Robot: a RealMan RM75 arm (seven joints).
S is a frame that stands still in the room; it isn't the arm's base.
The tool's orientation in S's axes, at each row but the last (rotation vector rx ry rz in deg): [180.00 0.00 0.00]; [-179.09 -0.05 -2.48]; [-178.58 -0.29 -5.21]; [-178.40 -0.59 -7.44]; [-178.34 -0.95 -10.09]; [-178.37 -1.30 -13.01]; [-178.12 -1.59 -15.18]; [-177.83 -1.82 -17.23]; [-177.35 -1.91 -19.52]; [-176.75 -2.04 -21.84]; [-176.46 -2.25 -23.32]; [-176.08 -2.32 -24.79]
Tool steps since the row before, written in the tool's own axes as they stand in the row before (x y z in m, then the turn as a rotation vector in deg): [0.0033 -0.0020 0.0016 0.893 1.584 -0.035]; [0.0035 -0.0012 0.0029 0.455 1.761 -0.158]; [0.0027 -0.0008 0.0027 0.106 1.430 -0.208]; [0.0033 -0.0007 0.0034 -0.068 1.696 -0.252]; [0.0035 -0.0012 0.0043 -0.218 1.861 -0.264]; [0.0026 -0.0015 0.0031 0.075 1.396 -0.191]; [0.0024 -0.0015 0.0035 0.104 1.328 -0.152]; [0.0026 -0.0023 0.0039 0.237 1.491 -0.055]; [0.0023 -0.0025 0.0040 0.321 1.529 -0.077]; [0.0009 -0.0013 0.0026 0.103 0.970 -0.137]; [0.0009 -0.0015 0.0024 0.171 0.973 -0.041]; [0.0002 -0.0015 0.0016 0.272 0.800 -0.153]
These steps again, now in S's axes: [0.0033 0.0020 -0.0016 0.893 -1.584 0.035]; [0.0036 0.0012 -0.0028 0.452 -1.763 0.143]; [0.0028 0.0009 -0.0025 0.099 -1.434 0.180]; [0.0036 0.0008 -0.0031 -0.076 -1.702 0.203]; [0.0039 0.0013 -0.0038 -0.224 -1.869 0.194]; [0.0030 0.0016 -0.0027 0.069 -1.399 0.173]; [0.0029 0.0016 -0.0030 0.103 -1.329 0.141]; [0.0032 0.0024 -0.0033 0.256 -1.487 0.068]; [0.0031 0.0027 -0.0033 0.334 -1.524 0.107]; [0.0015 0.0014 -0.0023 0.093 -0.972 0.129]; [0.0014 0.0016 -0.0020 0.183 -0.970 0.054]; [0.0006 0.0016 -0.0014 0.244 -0.800 0.195]
